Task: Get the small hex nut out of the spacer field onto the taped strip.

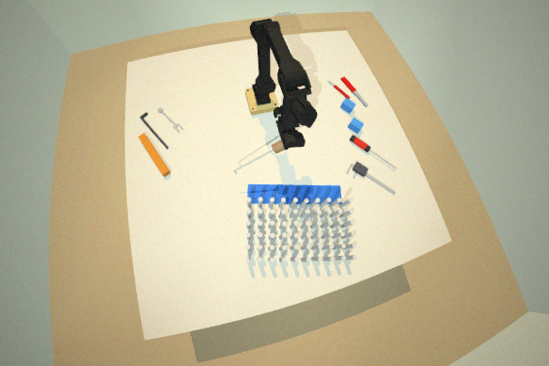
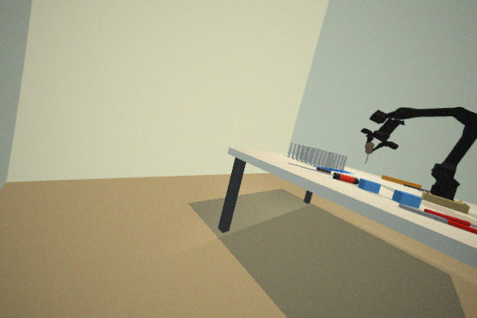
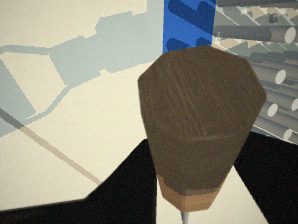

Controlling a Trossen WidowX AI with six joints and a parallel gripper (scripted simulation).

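Right now my gripper tip is 14 cm short of the blue taped strip, 3 cm to the right of it and 18 cm above it. Round my gripper tip: wooden-handled hook tool: 1 cm ahead, 9 cm to the right, 4 cm below; orange bar: 17 cm behind, 50 cm to the right, 17 cm below; grey forked tool: 33 cm behind, 43 cm to the right, 18 cm below.
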